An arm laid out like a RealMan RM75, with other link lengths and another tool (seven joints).
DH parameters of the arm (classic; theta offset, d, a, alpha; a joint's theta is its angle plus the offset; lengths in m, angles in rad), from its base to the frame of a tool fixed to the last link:
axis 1: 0 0.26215 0 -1.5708
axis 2: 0 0 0 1.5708
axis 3: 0 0.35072 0 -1.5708
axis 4: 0 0 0 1.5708
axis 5: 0 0.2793 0 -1.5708
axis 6: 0 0 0 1.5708
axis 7: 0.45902 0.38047 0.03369 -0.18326
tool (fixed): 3.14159 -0.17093 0 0
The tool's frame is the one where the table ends.
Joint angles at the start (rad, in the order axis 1, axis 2, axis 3, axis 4, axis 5, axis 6, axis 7):
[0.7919, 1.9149, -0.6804, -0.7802, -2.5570, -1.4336, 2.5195]
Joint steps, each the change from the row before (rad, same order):
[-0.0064, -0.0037, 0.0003, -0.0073, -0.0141, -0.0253, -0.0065]
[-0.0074, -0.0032, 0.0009, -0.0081, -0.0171, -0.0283, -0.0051]
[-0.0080, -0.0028, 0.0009, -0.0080, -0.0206, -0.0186, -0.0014]
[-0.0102, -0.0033, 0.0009, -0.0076, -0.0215, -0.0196, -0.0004]
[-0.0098, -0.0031, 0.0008, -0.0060, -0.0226, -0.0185, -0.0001]
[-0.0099, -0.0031, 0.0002, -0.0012, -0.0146, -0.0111, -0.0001]
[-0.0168, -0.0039, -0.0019, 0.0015, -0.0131, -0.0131, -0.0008]
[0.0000, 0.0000, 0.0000, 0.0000, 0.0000, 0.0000, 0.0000]
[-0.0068, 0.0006, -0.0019, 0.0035, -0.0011, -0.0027, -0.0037]
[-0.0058, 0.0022, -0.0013, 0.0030, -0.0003, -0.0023, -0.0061]
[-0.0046, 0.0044, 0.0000, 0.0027, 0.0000, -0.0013, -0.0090]
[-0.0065, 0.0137, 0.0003, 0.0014, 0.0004, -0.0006, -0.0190]
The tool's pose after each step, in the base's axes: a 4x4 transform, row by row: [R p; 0 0 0 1], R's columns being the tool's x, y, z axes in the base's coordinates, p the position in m. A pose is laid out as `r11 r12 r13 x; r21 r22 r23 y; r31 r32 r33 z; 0 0 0 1`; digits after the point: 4 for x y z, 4 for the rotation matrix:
0.1010 0.9946 0.0254 0.3841; 0.9245 -0.1033 0.3668 0.5257; 0.3675 -0.0136 -0.9299 0.0220; 0 0 0 1
0.1019 0.9940 0.0397 0.3893; 0.9325 -0.1094 0.3442 0.5180; 0.3464 0.0019 -0.9381 0.0258; 0 0 0 1
0.1059 0.9926 0.0599 0.3958; 0.9367 -0.1198 0.3290 0.5115; 0.3338 0.0213 -0.9424 0.0301; 0 0 0 1
0.1141 0.9901 0.0816 0.4034; 0.9404 -0.1341 0.3125 0.5036; 0.3203 0.0410 -0.9464 0.0346; 0 0 0 1
0.1240 0.9868 0.1038 0.4111; 0.9437 -0.1496 0.2949 0.4956; 0.3065 0.0614 -0.9499 0.0389; 0 0 0 1
0.1355 0.9836 0.1195 0.4183; 0.9452 -0.1644 0.2822 0.4887; 0.2972 0.0747 -0.9519 0.0417; 0 0 0 1
0.1544 0.9787 0.1356 0.4286; 0.9464 -0.1859 0.2641 0.4781; 0.2837 0.0876 -0.9549 0.0441; 0 0 0 1
0.1544 0.9787 0.1356 0.4286; 0.9464 -0.1859 0.2641 0.4781; 0.2837 0.0876 -0.9549 0.0441; 0 0 0 1
0.1599 0.9776 0.1370 0.4322; 0.9477 -0.1908 0.2557 0.4739; 0.2761 0.0890 -0.9570 0.0428; 0 0 0 1
0.1623 0.9773 0.1360 0.4349; 0.9497 -0.1921 0.2474 0.4702; 0.2679 0.0890 -0.9593 0.0406; 0 0 0 1
0.1614 0.9780 0.1324 0.4368; 0.9522 -0.1896 0.2394 0.4670; 0.2592 0.0875 -0.9619 0.0372; 0 0 0 1
0.1536 0.9806 0.1221 0.4382; 0.9578 -0.1781 0.2255 0.4622; 0.2429 0.0823 -0.9666 0.0284; 0 0 0 1

